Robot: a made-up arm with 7 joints. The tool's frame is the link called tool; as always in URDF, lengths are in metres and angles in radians. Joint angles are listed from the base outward. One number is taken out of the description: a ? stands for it. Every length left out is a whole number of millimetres.
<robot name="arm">
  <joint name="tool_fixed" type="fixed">
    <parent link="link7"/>
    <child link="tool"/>
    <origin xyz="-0.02 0 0" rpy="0 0 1.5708"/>
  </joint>
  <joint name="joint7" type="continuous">
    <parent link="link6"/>
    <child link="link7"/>
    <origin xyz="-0.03 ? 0" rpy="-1.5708 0 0"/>
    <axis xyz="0 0 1"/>
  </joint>
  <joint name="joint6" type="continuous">
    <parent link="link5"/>
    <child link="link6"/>
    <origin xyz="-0.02 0.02 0" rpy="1.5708 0 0"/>
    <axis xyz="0 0 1"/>
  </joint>
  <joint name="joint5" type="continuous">
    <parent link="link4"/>
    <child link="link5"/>
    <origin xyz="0.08 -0.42 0" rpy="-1.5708 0 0"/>
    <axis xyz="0 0 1"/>
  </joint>
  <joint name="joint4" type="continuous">
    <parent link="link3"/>
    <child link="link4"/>
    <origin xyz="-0.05 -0.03 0" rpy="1.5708 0 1.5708"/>
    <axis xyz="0 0 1"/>
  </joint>
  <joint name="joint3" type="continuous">
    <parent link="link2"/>
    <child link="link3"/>
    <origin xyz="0.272 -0.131 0" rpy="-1.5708 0 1.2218"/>
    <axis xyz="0 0 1"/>
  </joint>
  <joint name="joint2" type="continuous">
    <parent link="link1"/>
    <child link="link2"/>
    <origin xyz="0 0.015 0" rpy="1.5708 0 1.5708"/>
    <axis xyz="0 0 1"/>
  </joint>
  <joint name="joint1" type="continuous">
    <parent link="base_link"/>
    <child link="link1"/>
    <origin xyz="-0.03 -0.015 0.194" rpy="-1.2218 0 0"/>
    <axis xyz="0 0 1"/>
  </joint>
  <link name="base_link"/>
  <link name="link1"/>
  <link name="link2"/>
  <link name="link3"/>
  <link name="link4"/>
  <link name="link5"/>
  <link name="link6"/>
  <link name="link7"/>
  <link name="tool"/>
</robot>
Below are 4 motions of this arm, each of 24 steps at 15 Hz.
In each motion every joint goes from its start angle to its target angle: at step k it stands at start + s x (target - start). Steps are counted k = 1, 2, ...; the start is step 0. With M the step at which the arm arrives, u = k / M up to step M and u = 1 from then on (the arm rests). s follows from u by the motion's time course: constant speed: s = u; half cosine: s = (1 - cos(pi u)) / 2; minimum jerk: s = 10 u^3 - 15 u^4 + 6 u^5.
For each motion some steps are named. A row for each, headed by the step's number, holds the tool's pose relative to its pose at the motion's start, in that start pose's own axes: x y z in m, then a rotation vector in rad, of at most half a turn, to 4 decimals.
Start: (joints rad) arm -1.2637 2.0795 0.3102 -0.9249 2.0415 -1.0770 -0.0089
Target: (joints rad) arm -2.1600 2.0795 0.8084 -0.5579 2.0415 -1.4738 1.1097
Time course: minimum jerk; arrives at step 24
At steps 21, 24:
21: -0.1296 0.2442 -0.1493 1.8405 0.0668 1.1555
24: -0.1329 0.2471 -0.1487 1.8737 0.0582 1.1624

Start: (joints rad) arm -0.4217 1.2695 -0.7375 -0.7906 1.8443 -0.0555 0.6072
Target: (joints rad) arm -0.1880 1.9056 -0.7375 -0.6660 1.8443 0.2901 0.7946
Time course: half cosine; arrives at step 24
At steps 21, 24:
21: 0.0444 0.3735 0.2030 0.3500 0.4380 -0.1915
24: 0.0522 0.3848 0.2132 0.3667 0.4527 -0.1975

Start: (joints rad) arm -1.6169 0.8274 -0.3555 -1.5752 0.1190 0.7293 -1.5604
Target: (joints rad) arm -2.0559 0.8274 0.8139 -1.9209 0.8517 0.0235 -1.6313
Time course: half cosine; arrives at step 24
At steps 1, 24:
1: -0.0020 -0.0029 0.0005 -0.0023 0.0068 0.0052
24: -0.0566 -0.4707 0.4242 -0.7893 1.8798 0.7660

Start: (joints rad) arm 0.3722 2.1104 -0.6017 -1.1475 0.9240 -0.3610 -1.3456
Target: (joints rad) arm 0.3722 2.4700 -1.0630 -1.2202 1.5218 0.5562 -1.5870
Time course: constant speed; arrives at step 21
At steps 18, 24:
18: 0.0140 -0.1096 0.0667 -0.1725 -1.0885 -0.0180
24: 0.0163 -0.1324 0.0844 -0.1907 -1.2734 0.0051

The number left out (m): 0.02
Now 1 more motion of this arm.
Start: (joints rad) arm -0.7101 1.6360 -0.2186 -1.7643 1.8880 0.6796 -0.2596
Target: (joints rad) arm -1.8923 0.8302 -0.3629 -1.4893 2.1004 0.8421 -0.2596
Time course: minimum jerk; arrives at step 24
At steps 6, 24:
6: 0.0088 0.0356 -0.0013 0.1025 -0.0726 0.0180
24: 0.3189 0.3754 0.0705 0.5954 -0.9749 -0.2303

